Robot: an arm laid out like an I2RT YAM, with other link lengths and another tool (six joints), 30 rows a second.
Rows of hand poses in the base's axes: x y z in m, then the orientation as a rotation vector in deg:
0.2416 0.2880 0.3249 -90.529 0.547 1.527
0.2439 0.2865 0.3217 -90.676 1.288 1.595
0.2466 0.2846 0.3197 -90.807 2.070 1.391
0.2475 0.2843 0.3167 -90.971 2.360 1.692
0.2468 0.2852 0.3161 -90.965 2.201 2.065
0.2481 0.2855 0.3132 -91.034 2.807 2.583
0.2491 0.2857 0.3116 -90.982 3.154 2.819
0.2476 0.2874 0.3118 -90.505 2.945 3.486
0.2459 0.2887 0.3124 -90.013 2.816 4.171
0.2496 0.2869 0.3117 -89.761 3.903 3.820
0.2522 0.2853 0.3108 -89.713 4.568 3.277
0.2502 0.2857 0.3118 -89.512 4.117 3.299
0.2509 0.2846 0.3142 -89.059 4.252 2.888
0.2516 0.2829 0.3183 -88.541 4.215 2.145
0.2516 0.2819 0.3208 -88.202 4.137 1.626
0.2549 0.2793 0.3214 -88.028 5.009 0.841
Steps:
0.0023 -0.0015 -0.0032 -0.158 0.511 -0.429
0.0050 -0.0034 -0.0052 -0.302 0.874 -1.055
0.0059 -0.0037 -0.0082 -0.473 1.248 -1.048
0.0052 -0.0028 -0.0088 -0.465 1.385 -0.711
0.0065 -0.0025 -0.0117 -0.549 2.098 -0.769
0.0075 -0.0023 -0.0133 -0.507 2.468 -0.841
0.0060 -0.0006 -0.0131 -0.031 2.769 -0.292
0.0043 0.0007 -0.0125 0.456 3.132 0.220
0.0080 -0.0011 -0.0132 0.685 3.601 -0.700
0.0106 -0.0027 -0.0141 0.720 3.676 -1.471
0.0086 -0.0023 -0.0131 0.934 3.408 -1.171
0.0093 -0.0034 -0.0107 1.387 3.237 -1.524
0.0100 -0.0051 -0.0066 1.910 2.746 -1.980
0.0100 -0.0061 -0.0041 2.253 2.368 -2.265
0.0133 -0.0087 -0.0035 2.402 2.421 -3.328

